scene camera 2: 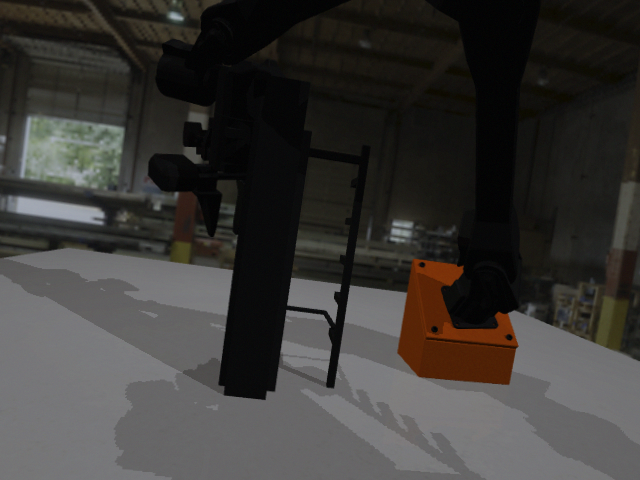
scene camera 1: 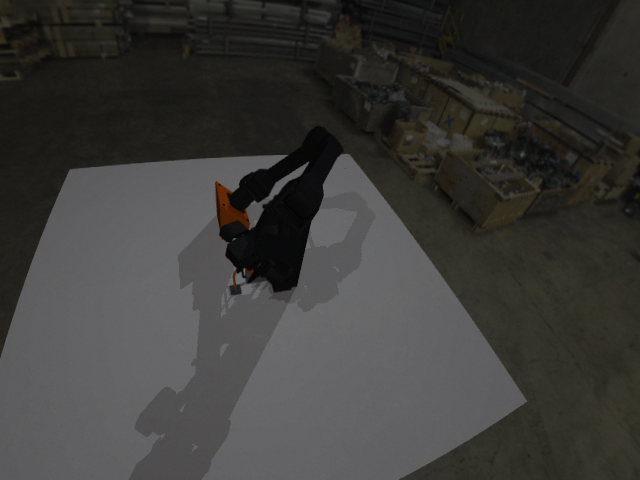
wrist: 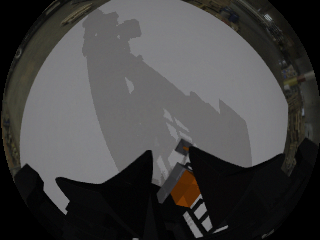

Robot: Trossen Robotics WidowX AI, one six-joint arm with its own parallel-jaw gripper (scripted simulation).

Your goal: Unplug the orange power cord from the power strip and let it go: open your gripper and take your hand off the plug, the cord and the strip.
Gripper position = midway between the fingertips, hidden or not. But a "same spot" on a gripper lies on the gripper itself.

My gripper shows in scene camera 2, in scene camera 1 (243, 277) and in the wrist view. The same spot on my gripper: (wrist: 232, 194) is (scene camera 2: 240, 185).
